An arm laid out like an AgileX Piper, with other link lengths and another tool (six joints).
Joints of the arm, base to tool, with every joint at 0 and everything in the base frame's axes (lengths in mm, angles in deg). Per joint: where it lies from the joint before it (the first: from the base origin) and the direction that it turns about. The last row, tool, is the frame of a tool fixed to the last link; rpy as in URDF.
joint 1: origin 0 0 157.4 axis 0 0 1
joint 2: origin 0 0 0 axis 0 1 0
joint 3: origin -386.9 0 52.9 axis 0 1 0
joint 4: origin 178.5 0 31.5 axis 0.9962 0 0.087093
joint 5: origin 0 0 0 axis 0 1 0
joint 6: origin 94.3 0 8.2 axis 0.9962 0 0.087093
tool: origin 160 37 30 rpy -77.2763 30.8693 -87.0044
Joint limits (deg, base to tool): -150..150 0..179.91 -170..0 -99.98..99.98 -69.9..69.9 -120..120
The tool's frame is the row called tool.
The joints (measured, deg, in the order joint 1, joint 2, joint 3, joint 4, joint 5, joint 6), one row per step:
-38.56 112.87 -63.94 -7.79 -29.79 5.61
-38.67 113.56 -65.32 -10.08 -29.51 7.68
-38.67 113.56 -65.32 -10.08 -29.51 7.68
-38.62 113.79 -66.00 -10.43 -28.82 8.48
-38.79 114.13 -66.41 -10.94 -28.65 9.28
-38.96 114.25 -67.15 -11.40 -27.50 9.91
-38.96 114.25 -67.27 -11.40 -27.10 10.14
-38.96 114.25 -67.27 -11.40 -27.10 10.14
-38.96 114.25 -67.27 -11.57 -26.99 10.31
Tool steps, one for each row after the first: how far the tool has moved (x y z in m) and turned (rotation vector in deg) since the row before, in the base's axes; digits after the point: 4 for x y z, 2 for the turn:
0.0059 -0.0001 0.0007 0.08 -0.39 0.93
0.0000 0.0000 0.0000 0.00 0.00 0.00
0.0020 -0.0007 -0.0005 0.52 -0.04 0.00
0.0010 -0.0020 -0.0014 0.40 -0.10 -0.05
0.0001 -0.0024 -0.0012 0.45 0.37 -0.18
-0.0002 -0.0003 -0.0008 0.31 0.12 -0.12
0.0000 0.0000 0.0000 0.00 0.00 0.00
0.0000 0.0003 -0.0005 0.09 0.08 0.05

